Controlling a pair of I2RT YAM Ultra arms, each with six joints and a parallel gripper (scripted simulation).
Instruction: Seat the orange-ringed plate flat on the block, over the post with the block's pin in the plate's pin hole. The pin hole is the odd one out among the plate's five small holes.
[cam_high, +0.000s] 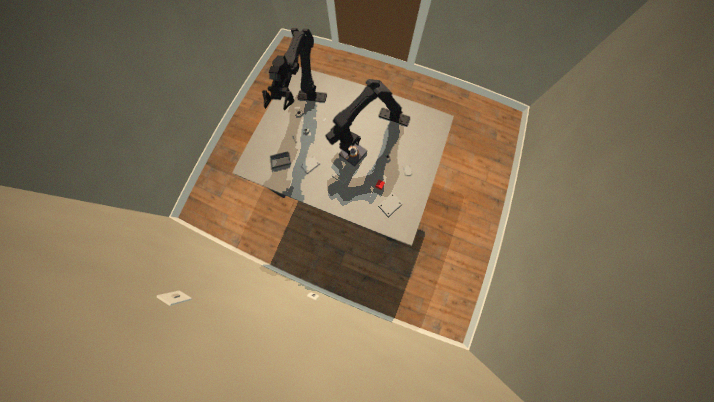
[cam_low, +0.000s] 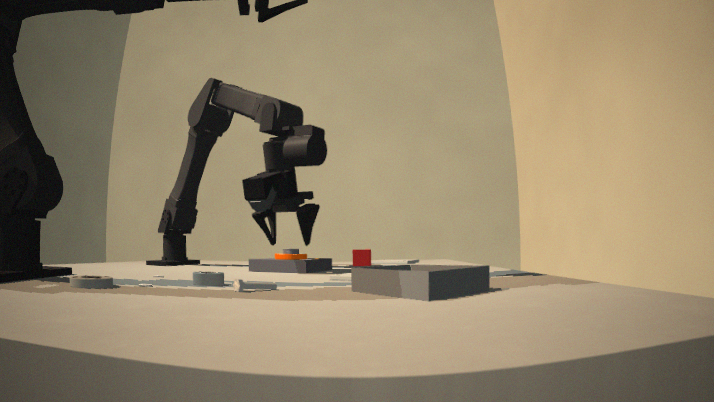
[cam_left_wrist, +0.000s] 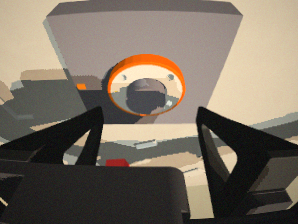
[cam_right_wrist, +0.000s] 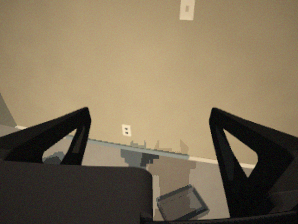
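My left hand is 3 cm above the orange-ringed plate. From my left hand the other things lie so: red cube: 15 cm ahead, 21 cm to the left, 4 cm below; then grey block: 3 cm ahead, 1 cm to the right, 4 cm below; then grey tray: 18 cm ahead, 42 cm to the right, 5 cm below.
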